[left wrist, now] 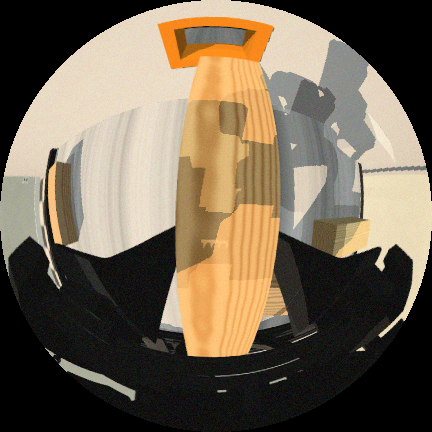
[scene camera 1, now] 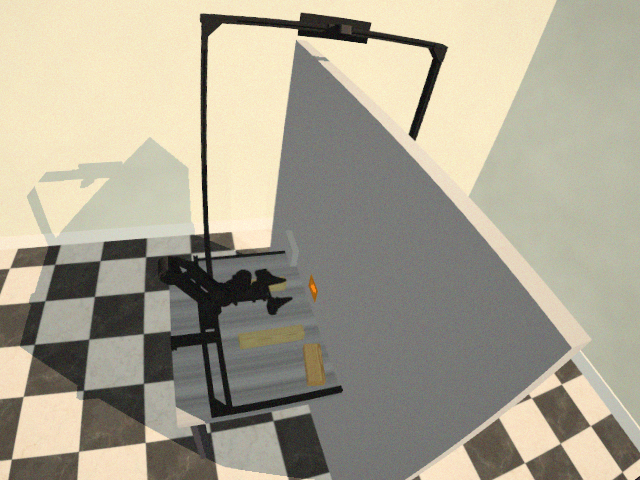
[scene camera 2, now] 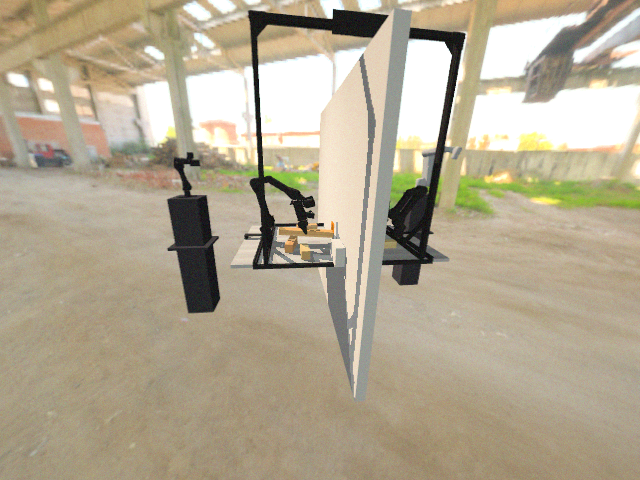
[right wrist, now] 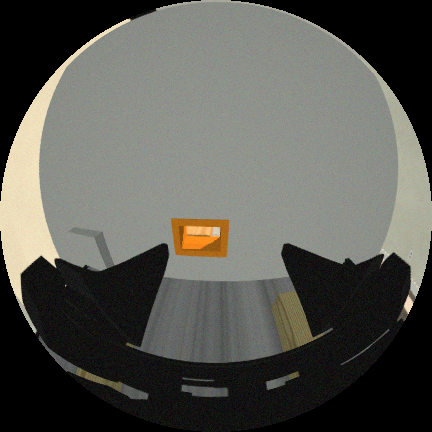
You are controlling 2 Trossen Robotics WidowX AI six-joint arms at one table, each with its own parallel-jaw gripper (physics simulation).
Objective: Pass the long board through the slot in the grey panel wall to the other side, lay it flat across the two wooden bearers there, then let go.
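Frame: origin at the left arm's base, x right, y ahead, z up, level; millimetres.
Where they show: left gripper, between the fingertips: (left wrist: 224, 232) (scene camera 2: 306, 232); right gripper, between the fingertips: (scene camera 1: 289, 289) (right wrist: 227, 250); right arm's base, origin of its link: (scene camera 1: 209, 322) (scene camera 2: 398, 236).
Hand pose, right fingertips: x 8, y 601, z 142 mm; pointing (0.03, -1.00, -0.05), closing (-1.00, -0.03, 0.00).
Each offset is from my right fingertips to the top centre of the thing. "spot": to the spot under its first point.
The long board {dx +45, dy -344, dz -58 mm} (scene camera 2: 320, 233) (left wrist: 227, 175) is level on the near side of the panel wall (scene camera 1: 387, 258) (scene camera 2: 348, 129) (right wrist: 215, 125). My left gripper (scene camera 2: 303, 230) (left wrist: 224, 232) is shut on it. Its far end overlaps the lower edge of the slot's orange frame {spot: dx +74, dy -120, dz -47 mm} (scene camera 1: 311, 279) (left wrist: 168, 42) (right wrist: 200, 253) in the left wrist view; wood shows through the slot in the right wrist view. My right gripper (scene camera 1: 287, 289) (right wrist: 227, 250) is open and empty on the other side, facing the wall. One pale bearer {dx -115, dy +85, dz -117 mm} (scene camera 1: 271, 336) (right wrist: 295, 320) lies flat there; the other bearer {dx +149, dy +95, dz -117 mm} (scene camera 1: 277, 285) is partly hidden by this gripper.
An orange-brown block {dx -262, dy -45, dz -123 mm} (scene camera 1: 313, 364) lies near the wall's foot on the right arm's side. On the left arm's side, two wooden blocks {dx +122, dy -439, dz -111 mm} (scene camera 2: 291, 244) {dx +250, dy -365, dz -111 mm} (scene camera 2: 306, 252) stand below the board. A grey bracket {spot: dx +280, dy -96, dz -60 mm} (scene camera 1: 293, 248) (right wrist: 104, 247) stands at the wall. A black frame (scene camera 1: 204, 129) spans the table.
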